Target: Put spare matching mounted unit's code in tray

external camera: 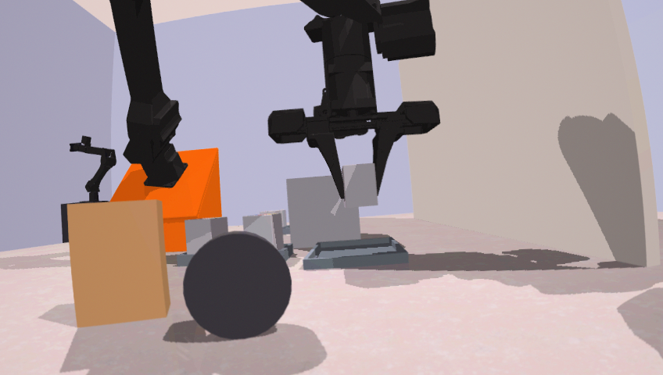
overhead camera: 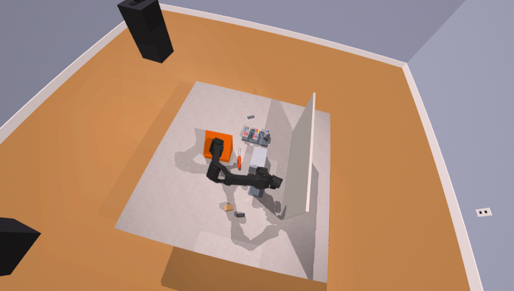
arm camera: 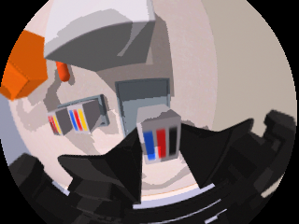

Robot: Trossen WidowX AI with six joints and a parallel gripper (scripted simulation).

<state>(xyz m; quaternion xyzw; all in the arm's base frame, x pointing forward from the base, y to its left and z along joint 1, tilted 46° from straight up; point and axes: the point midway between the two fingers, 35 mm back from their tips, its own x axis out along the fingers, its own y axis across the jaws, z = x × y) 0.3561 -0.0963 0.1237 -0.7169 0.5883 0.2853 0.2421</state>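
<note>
Now: gripper tip 1 cm past the blue-grey tray and 6 cm above it. Also, from my gripper tip: dark cylinder (5 cm behind, 21 cm to the right, 4 cm below); then grey mounted unit (6 cm behind, 18 cm to the left, 1 cm below); then grey spare (2 cm above).
</note>
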